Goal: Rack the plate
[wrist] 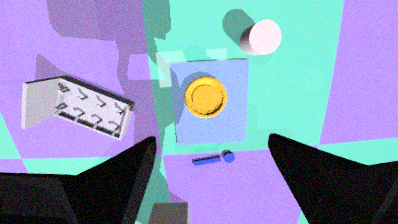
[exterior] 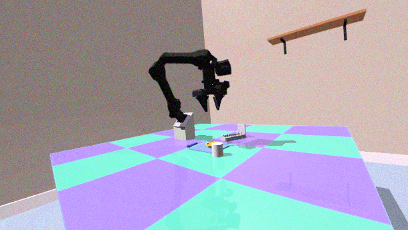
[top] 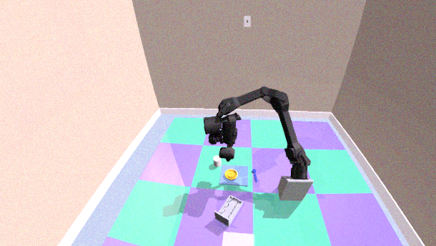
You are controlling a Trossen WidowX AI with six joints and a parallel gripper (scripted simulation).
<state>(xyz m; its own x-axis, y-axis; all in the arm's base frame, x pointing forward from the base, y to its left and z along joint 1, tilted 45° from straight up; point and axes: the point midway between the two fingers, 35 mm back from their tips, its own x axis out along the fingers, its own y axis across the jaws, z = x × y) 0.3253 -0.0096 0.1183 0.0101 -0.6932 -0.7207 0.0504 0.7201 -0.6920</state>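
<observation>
The yellow plate lies 160 mm below my gripper tip and 10 mm behind it. Also, from my gripper tip: white cup 150 mm below, 90 mm to the right, 80 mm ahead; then light blue mat 170 mm below, 30 mm behind, 10 mm to the right; then dish rack 200 mm to the left, 150 mm below, 20 mm behind.
</observation>
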